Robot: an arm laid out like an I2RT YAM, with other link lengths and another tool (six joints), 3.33 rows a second.
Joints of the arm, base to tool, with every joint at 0 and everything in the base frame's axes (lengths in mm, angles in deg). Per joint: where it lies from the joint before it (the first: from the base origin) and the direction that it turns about. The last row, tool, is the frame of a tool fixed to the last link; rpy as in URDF.
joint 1: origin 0.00 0.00 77.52 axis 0 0 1
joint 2: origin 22.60 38.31 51.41 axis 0 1 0
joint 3: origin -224.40 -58.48 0.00 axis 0 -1 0
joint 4: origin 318.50 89.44 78.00 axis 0 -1 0
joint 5: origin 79.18 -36.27 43.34 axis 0 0 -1
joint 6: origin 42.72 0.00 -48.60 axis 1 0 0
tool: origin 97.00 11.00 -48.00 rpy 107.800 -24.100 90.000
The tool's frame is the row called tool.
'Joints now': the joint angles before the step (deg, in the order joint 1, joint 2, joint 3, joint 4, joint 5, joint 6). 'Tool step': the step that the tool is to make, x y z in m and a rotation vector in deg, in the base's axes. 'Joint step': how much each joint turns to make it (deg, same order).
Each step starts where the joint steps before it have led.
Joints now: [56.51 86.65 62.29 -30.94 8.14 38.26]
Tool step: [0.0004 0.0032 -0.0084 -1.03 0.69 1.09]
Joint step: [0.06 2.28 1.07 0.08 -0.59 -0.86]
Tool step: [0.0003 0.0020 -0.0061 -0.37 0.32 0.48]
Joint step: [0.04 1.25 0.28 0.53 -0.30 -0.34]
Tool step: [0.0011 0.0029 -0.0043 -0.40 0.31 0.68]
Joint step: [0.00 1.48 0.86 0.19 -0.40 -0.56]
